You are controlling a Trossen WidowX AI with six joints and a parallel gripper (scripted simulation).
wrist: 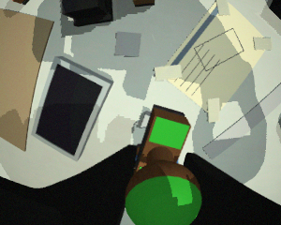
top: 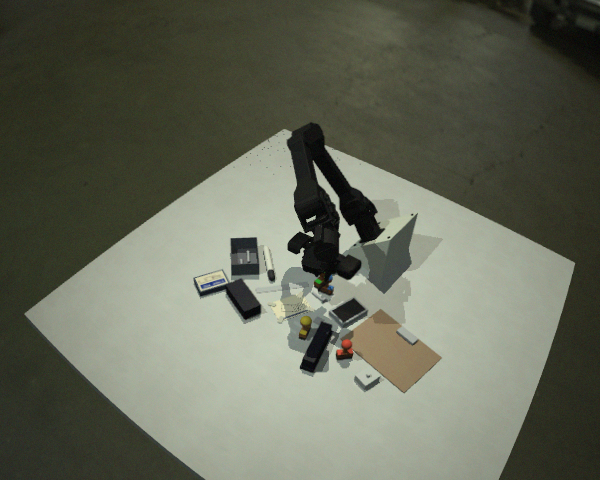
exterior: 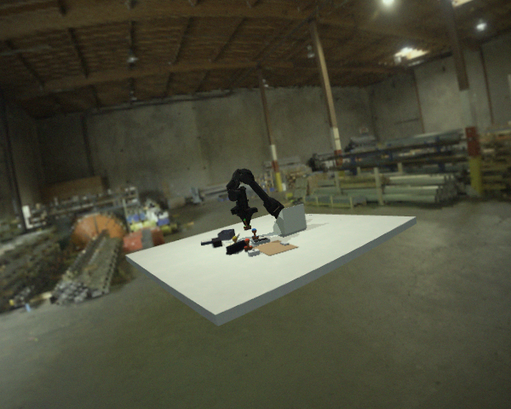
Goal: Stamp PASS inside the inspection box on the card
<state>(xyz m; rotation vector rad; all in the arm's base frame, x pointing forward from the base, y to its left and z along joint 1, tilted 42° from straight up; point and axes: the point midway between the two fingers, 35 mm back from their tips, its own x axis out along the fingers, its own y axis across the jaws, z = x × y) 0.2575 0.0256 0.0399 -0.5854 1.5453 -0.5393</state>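
Right now the dark ink pad is 20 mm behind my gripper tip, 90 mm to the left of it and 90 mm below it. Also, from my gripper tip: green-knobbed stamp: right at my gripper tip; blue stamp: 50 mm behind, 10 mm to the right, 80 mm below; pale card: 60 mm ahead, 50 mm to the right, 100 mm below.
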